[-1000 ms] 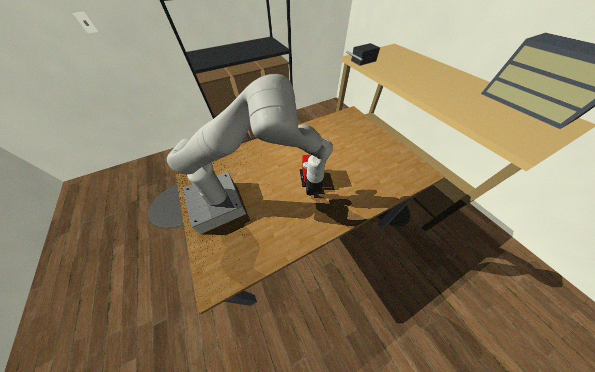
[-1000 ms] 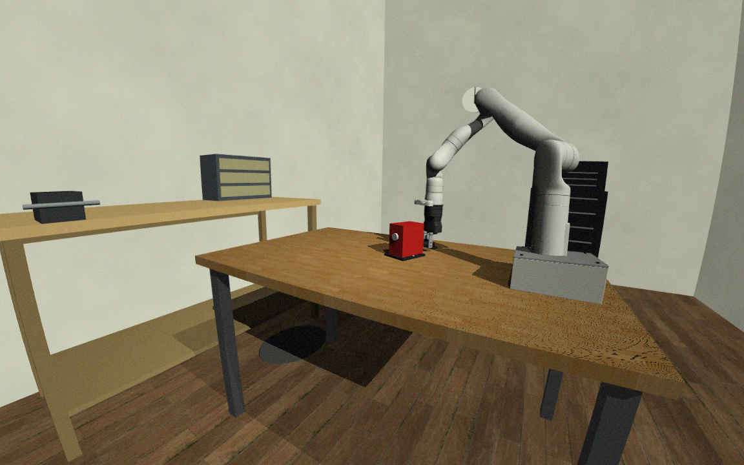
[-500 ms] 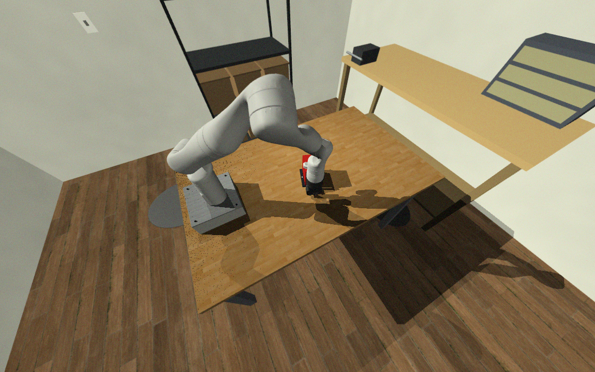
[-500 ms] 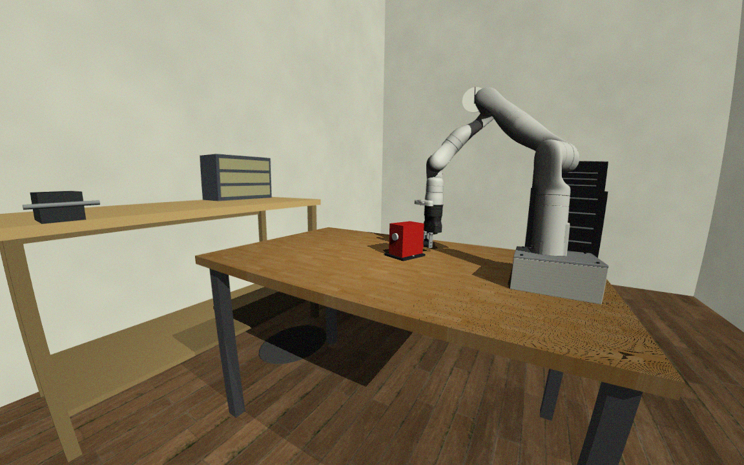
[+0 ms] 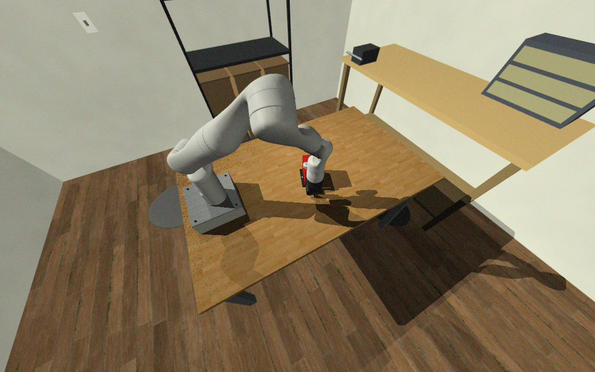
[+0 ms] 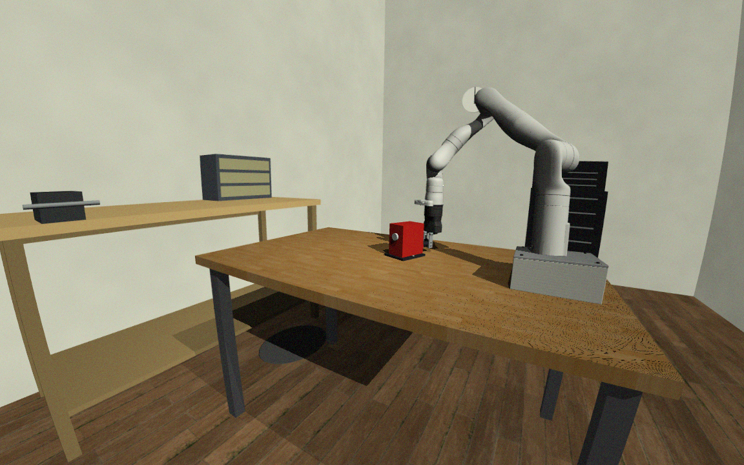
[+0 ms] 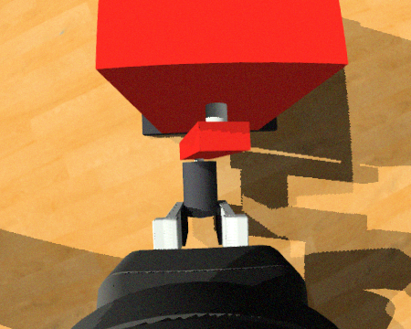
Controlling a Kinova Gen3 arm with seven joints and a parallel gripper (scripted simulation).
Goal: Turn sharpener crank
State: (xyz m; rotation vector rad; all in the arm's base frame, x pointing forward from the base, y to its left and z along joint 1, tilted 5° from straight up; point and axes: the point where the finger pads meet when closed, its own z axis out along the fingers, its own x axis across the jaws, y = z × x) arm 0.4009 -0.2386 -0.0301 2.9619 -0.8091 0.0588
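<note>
Right now the dark cylindrical handle is 10 mm ahead of my hand and 20 mm to the left of it.
</note>
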